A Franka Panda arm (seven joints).
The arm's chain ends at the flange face. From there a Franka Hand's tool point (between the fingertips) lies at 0.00 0.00 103.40 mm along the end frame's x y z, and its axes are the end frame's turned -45 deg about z.
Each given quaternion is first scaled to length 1.
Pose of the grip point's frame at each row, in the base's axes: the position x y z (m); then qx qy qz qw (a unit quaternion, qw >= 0):
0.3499 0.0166 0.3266 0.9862 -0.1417 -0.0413 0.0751
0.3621 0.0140 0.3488 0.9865 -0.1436 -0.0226 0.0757
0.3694 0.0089 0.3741 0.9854 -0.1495 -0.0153 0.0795
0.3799 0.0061 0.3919 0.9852 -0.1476 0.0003 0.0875
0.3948 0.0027 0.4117 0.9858 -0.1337 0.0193 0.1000
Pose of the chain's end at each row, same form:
0.3605 0.0307 0.4285 0.8569 -0.5083 -0.0094 0.0852
0.3690 0.0288 0.4509 0.8564 -0.5102 0.0081 0.0786
0.3750 0.0246 0.4761 0.8532 -0.5152 0.0163 0.0793
0.3825 0.0239 0.4937 0.8537 -0.5134 0.0338 0.0807
0.3936 0.0236 0.5130 0.8596 -0.5008 0.0561 0.0850

